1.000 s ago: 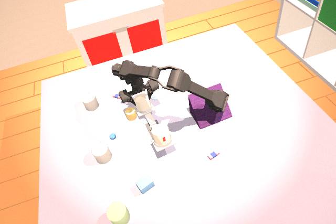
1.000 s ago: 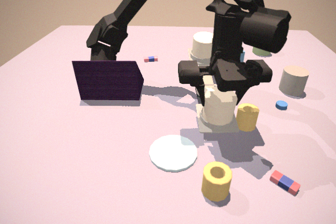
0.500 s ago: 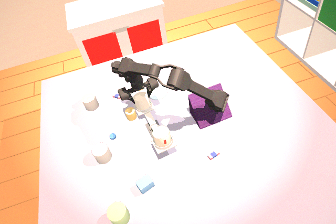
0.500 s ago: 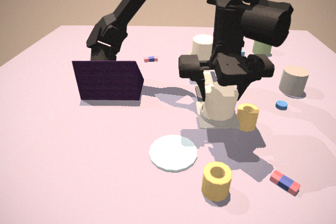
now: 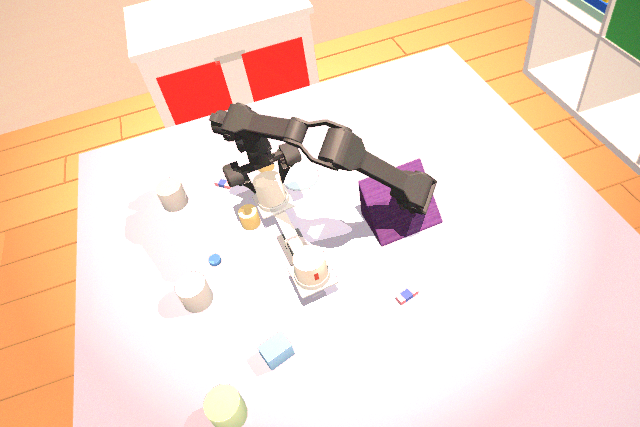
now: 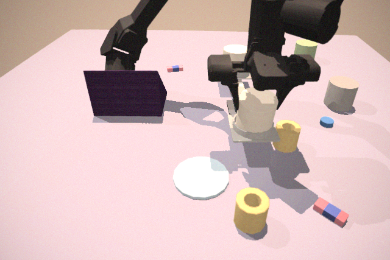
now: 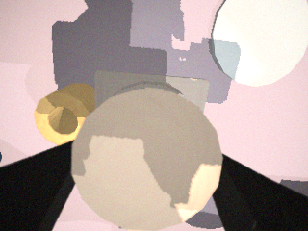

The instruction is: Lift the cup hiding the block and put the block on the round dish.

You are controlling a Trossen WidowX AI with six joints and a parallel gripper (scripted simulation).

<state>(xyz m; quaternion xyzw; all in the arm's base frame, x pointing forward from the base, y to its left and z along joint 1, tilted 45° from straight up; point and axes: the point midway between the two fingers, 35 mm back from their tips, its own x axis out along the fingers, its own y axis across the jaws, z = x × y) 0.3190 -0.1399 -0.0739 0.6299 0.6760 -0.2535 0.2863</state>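
Right now my gripper tip is 30 mm above the green block. From my gripper tip the other things lie so: round dish: 100 mm behind, 90 mm to the right, 90 mm below; cream cup: 20 mm to the right, 10 mm below; balance: 140 mm to the left, 60 mm below, 10 mm behind.
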